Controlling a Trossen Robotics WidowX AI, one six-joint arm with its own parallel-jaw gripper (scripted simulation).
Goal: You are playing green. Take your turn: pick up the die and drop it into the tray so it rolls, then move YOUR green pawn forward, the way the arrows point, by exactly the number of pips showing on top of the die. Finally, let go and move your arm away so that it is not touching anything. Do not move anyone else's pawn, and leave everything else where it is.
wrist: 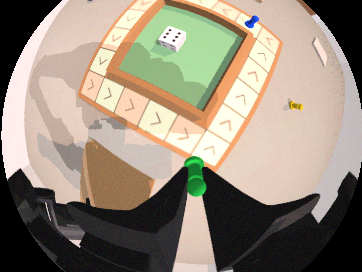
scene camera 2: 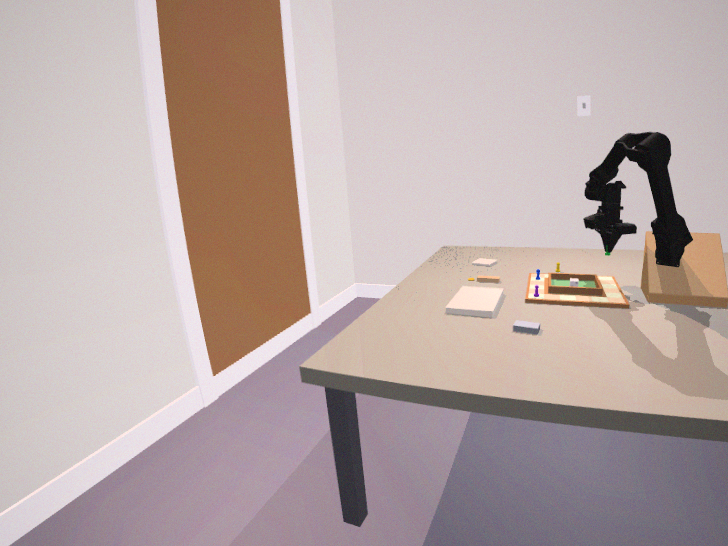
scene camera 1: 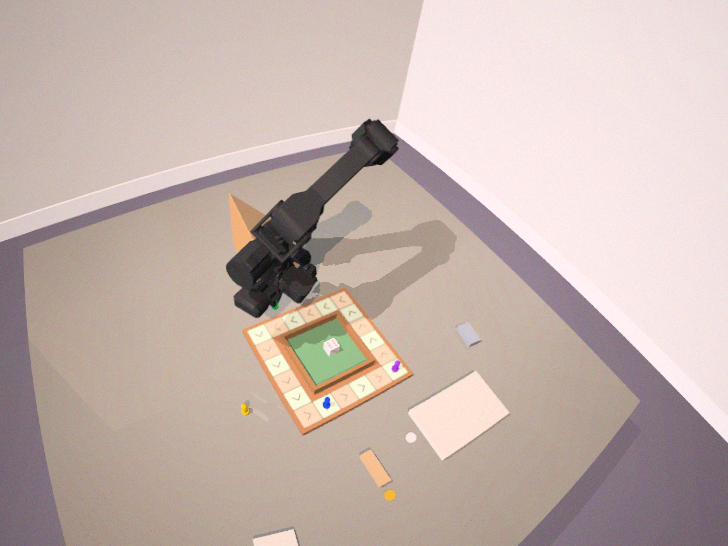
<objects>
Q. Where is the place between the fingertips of my gripper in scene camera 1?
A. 274,303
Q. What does my gripper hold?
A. A green pawn.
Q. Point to a green tray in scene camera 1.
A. At 309,346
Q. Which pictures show the white slab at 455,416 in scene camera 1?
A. Scene camera 2 and scene camera 1 only.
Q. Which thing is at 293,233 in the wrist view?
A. My gripper.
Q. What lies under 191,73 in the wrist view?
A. A green tray.
</objects>
